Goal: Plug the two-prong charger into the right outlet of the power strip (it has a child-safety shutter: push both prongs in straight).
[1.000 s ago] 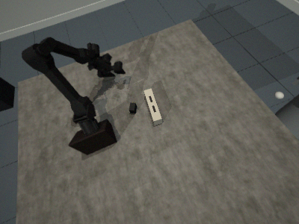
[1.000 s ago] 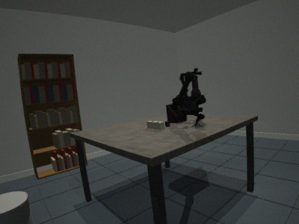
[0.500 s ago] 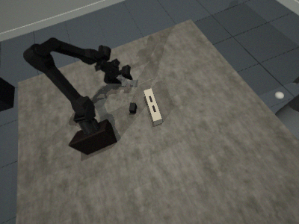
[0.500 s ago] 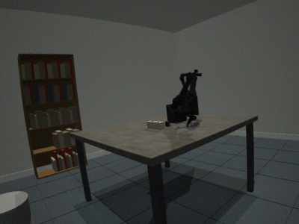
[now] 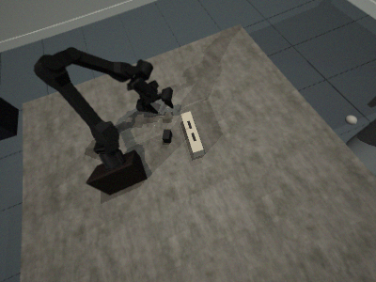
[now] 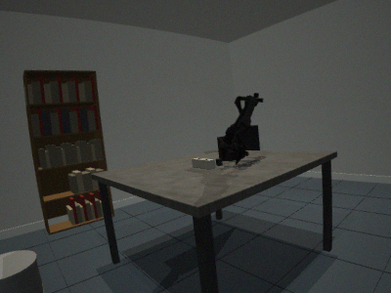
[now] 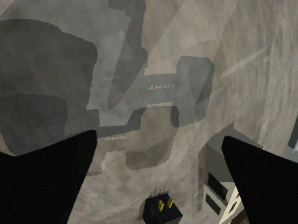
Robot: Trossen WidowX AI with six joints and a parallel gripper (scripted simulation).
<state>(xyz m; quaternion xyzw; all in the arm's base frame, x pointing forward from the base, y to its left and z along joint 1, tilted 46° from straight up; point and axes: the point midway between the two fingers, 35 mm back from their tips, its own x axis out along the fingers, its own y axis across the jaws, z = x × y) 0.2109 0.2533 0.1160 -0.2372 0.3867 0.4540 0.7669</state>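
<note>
The two-prong charger lies 20 mm behind my gripper tip, 120 mm to the right of it and 10 mm below it.
</note>
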